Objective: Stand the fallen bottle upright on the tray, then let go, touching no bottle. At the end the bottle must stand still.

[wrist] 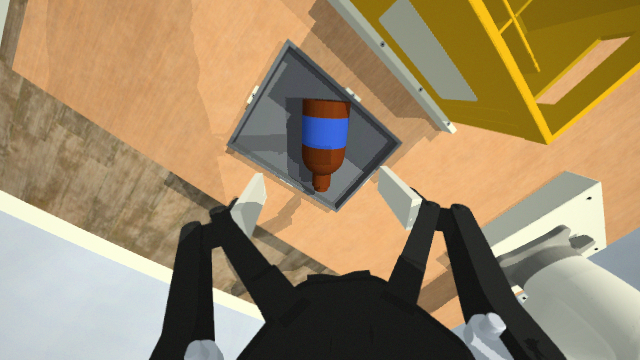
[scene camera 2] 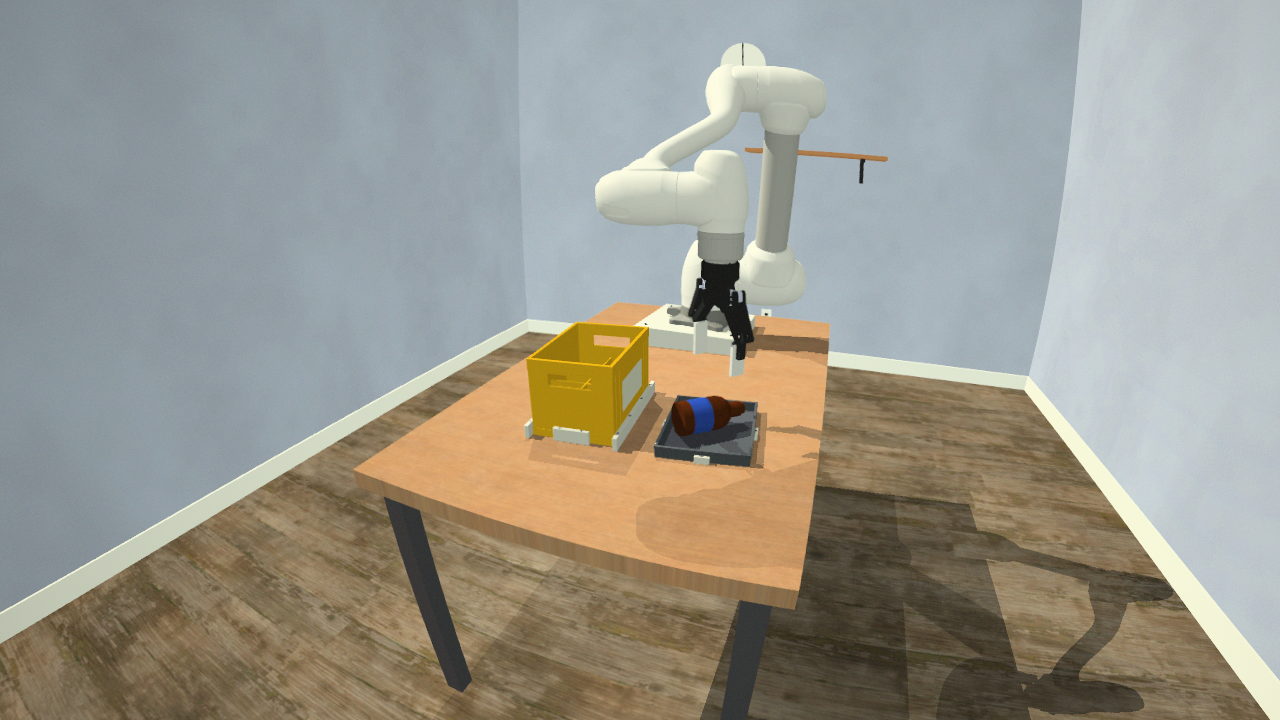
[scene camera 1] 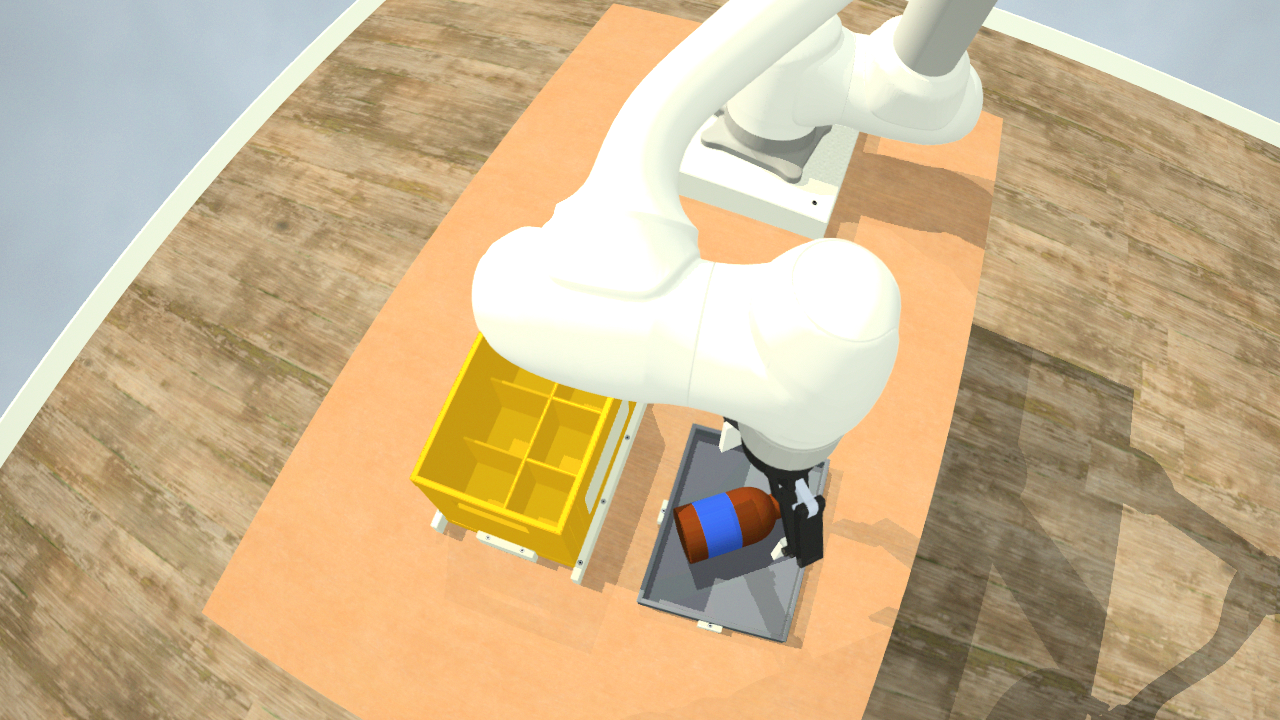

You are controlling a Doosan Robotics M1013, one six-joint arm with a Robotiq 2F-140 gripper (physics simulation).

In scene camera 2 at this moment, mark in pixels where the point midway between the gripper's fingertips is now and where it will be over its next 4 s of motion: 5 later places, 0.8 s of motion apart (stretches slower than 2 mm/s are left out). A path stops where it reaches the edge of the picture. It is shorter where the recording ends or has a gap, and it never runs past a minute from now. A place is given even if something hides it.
My gripper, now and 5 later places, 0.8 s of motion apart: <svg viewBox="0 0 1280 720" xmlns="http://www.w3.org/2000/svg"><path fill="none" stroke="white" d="M717 363L708 394L702 410L702 408L704 375L705 339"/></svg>
